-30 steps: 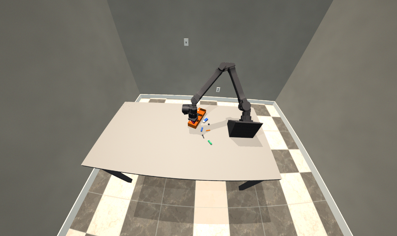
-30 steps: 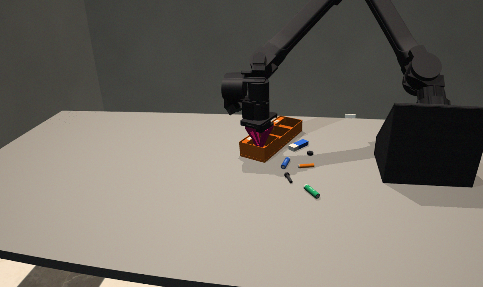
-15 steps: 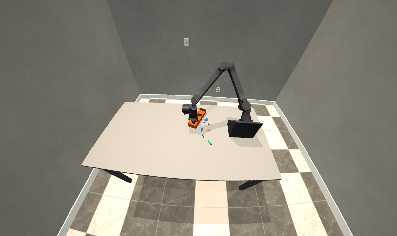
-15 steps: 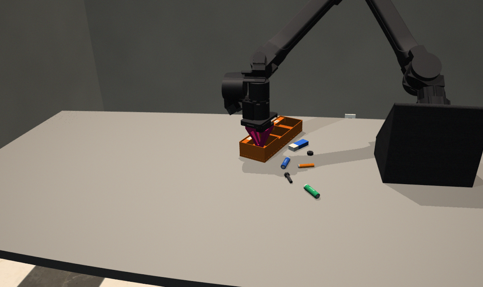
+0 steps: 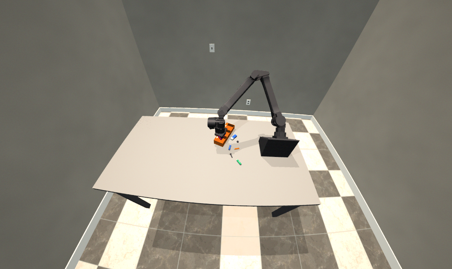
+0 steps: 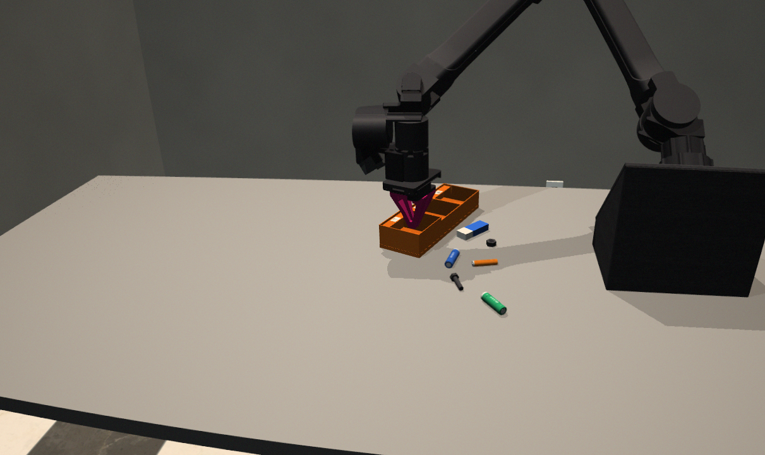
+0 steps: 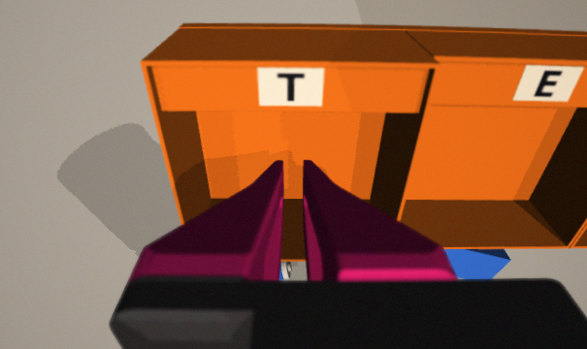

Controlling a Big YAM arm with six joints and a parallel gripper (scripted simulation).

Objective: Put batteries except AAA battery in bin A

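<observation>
Now: hand 18 cm to the right of the green battery, 16 cm past it and 4 cm above it. From my hand the other things lie so: eraser 10 cm behind, 6 cm to the right, 4 cm below; orange bin row 8 cm to the right, 2 cm below, 2 cm behind; blue battery 8 cm behind, 6 cm to the left, 4 cm below.
</observation>
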